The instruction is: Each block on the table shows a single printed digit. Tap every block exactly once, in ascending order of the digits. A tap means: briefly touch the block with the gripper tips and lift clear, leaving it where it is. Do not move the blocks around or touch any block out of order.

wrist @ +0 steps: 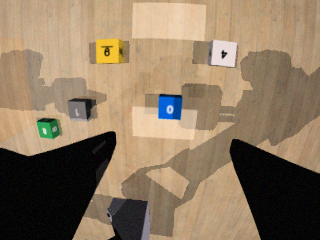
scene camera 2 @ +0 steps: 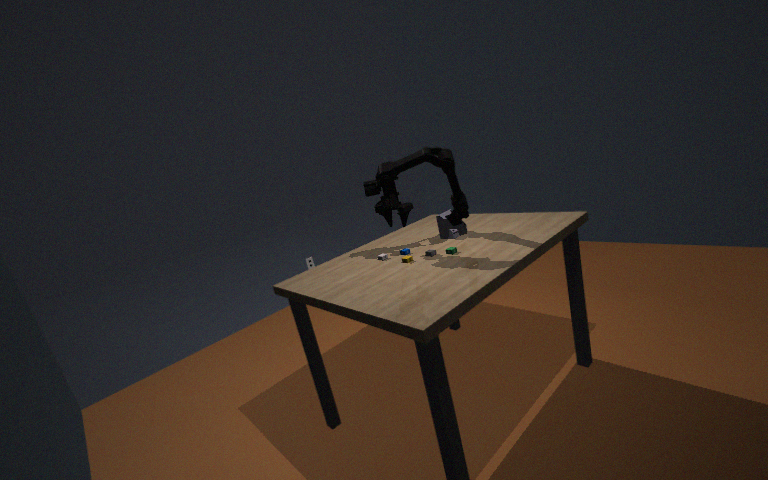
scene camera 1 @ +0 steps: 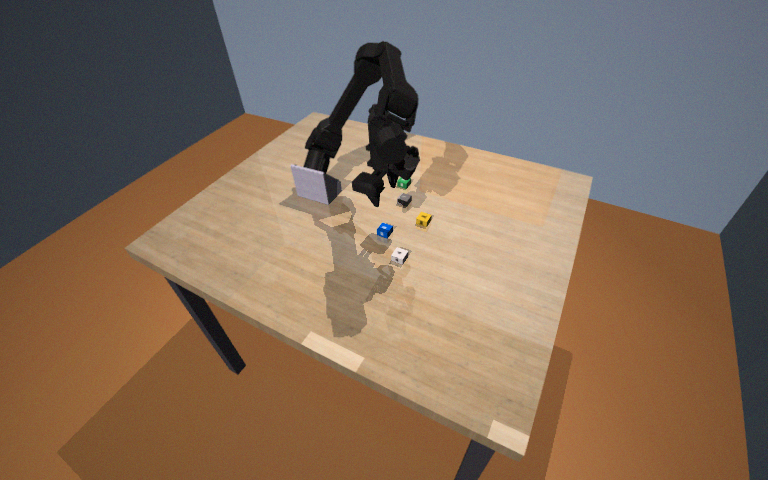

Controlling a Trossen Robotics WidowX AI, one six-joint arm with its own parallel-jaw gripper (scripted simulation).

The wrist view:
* my gripper: 173, 142
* white block: 221, 52
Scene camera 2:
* my gripper: 397, 226
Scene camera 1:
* my gripper: 385, 196
